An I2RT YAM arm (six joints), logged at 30 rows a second.
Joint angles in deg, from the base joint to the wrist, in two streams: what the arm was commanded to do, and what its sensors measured. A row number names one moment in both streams.
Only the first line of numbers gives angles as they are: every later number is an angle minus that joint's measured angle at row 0.
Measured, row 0: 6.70, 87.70, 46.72, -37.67, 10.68, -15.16
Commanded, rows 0 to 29: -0.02, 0.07, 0.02, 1.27, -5.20, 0.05; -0.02, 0.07, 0.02, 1.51, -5.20, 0.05; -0.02, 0.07, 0.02, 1.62, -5.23, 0.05; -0.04, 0.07, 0.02, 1.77, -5.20, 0.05; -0.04, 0.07, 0.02, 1.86, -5.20, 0.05; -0.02, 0.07, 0.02, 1.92, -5.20, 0.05; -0.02, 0.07, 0.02, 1.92, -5.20, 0.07; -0.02, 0.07, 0.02, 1.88, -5.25, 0.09; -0.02, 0.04, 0.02, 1.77, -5.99, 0.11; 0.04, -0.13, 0.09, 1.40, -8.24, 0.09; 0.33, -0.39, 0.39, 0.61, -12.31, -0.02; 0.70, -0.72, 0.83, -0.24, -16.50, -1.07; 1.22, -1.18, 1.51, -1.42, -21.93, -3.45; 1.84, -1.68, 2.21, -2.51, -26.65, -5.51; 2.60, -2.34, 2.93, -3.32, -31.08, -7.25; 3.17, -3.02, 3.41, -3.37, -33.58, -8.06; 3.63, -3.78, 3.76, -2.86, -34.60, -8.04; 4.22, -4.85, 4.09, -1.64, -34.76, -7.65; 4.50, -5.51, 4.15, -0.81, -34.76, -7.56; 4.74, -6.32, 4.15, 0.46, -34.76, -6.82; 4.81, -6.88, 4.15, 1.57, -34.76, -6.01; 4.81, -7.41, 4.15, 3.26, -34.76, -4.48; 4.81, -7.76, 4.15, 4.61, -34.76, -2.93; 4.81, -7.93, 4.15, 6.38, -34.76, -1.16; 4.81, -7.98, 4.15, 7.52, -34.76, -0.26; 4.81, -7.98, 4.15, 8.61, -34.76, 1.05; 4.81, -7.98, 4.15, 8.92, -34.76, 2.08; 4.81, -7.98, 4.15, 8.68, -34.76, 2.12; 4.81, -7.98, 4.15, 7.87, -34.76, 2.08; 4.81, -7.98, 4.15, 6.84, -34.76, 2.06
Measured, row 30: 4.33, -7.67, 2.88, 7.93, -31.43, 0.00
